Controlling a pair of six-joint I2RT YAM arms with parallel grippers.
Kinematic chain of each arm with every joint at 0, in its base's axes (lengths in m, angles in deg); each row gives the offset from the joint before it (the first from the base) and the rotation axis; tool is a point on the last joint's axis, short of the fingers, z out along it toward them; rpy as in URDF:
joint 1: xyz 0 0 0.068 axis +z
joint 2: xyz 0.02 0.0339 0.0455 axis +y
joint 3: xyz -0.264 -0.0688 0 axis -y
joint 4: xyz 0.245 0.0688 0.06 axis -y
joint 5: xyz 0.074 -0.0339 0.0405 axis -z
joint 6: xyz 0.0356 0 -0.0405 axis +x
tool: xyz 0 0 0 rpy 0 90 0
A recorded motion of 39 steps. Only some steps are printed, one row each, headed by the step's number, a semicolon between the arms.
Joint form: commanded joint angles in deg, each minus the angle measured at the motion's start. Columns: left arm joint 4, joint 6, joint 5, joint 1, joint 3, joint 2; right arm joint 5, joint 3, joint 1, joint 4, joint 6, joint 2.
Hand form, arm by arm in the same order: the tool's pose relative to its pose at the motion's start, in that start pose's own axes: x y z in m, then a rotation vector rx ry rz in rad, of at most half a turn. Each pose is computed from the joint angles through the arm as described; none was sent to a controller.
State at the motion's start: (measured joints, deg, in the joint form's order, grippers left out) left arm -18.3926 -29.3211 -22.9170 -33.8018 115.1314 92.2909; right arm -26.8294 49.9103 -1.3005 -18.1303 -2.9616 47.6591
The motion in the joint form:
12: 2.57 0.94 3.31 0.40 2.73 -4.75; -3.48 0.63 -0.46 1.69 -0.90 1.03
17: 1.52 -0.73 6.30 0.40 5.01 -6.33; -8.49 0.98 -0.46 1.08 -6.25 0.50
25: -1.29 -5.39 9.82 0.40 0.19 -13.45; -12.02 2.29 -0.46 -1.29 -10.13 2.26
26: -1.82 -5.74 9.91 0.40 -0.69 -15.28; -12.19 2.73 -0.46 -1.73 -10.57 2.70
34: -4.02 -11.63 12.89 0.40 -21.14 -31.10; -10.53 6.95 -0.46 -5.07 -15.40 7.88
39: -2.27 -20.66 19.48 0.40 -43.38 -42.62; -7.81 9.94 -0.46 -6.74 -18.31 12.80
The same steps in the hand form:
12: -0.0492 -0.0087 -0.0387 0.1235 -0.1191 -0.0462; -0.0049 -0.0011 0.0024 -0.0517 -0.0239 -0.0246
17: -0.0678 -0.0126 -0.0570 0.1940 -0.1332 -0.0874; -0.0068 0.0035 -0.0009 -0.1371 -0.0392 -0.1212
25: -0.0781 -0.0035 -0.0939 0.2482 -0.0876 -0.1590; -0.0068 0.0031 0.0036 -0.2027 -0.0111 -0.1623
26: -0.0825 -0.0010 -0.1046 0.2535 -0.0920 -0.1671; -0.0077 0.0027 0.0046 -0.2066 -0.0060 -0.1657
34: -0.0499 0.0387 -0.1542 0.2361 0.0438 -0.2306; -0.0150 -0.0061 0.0191 -0.1895 0.0535 -0.2100
39: 0.0198 0.0809 -0.1712 0.2245 0.2535 -0.3447; -0.0174 -0.0164 0.0358 -0.1558 0.1127 -0.2305

